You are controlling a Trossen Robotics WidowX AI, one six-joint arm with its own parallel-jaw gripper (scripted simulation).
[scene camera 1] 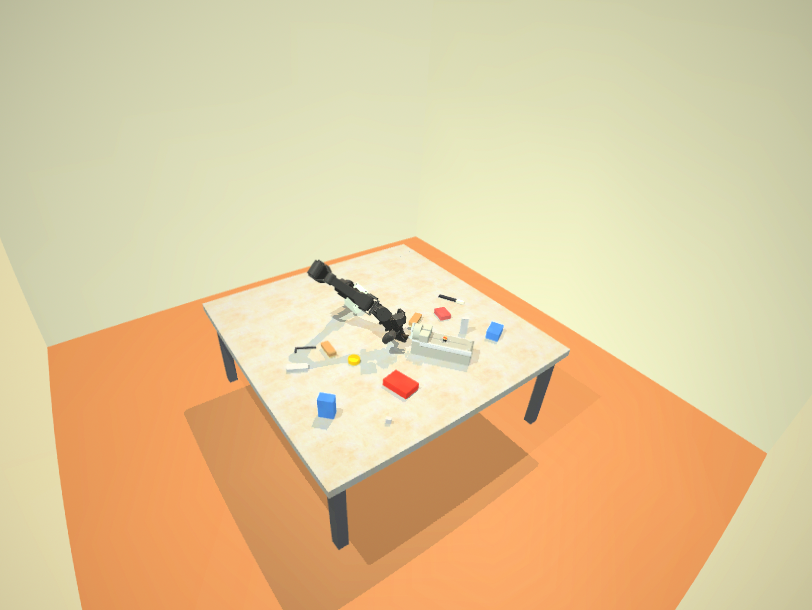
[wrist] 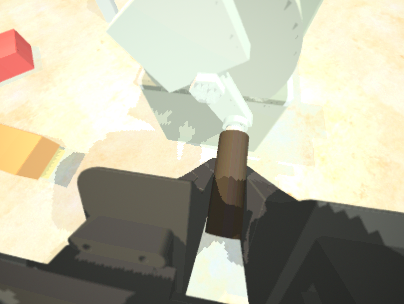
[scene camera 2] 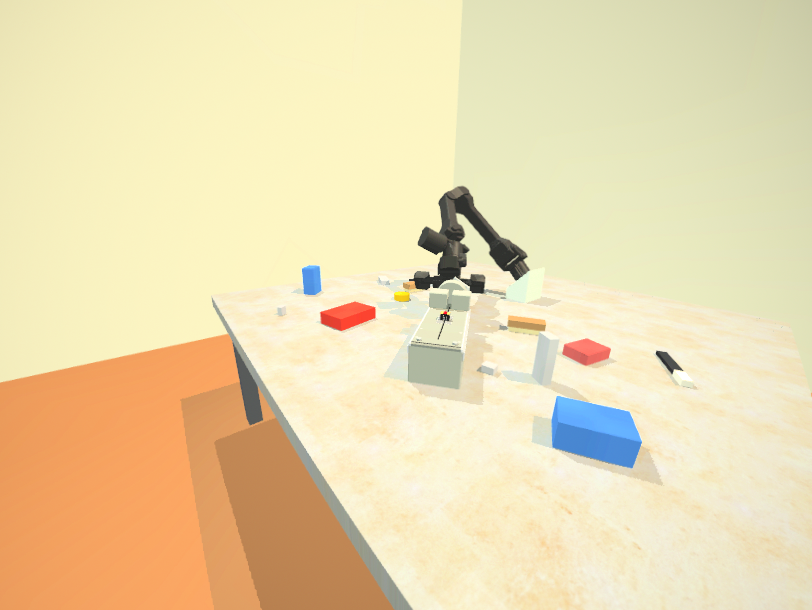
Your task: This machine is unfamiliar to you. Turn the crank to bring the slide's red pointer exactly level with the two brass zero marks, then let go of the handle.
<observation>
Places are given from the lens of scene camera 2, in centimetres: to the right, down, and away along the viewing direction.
red block (scene camera 2: pixel 346 316): -15, 3, 73
blue block (scene camera 2: pixel 604 433): 24, 15, 34
machine (scene camera 2: pixel 436 352): 5, 8, 48
The marked spots on the red block and the machine are 32 cm apart.
</observation>
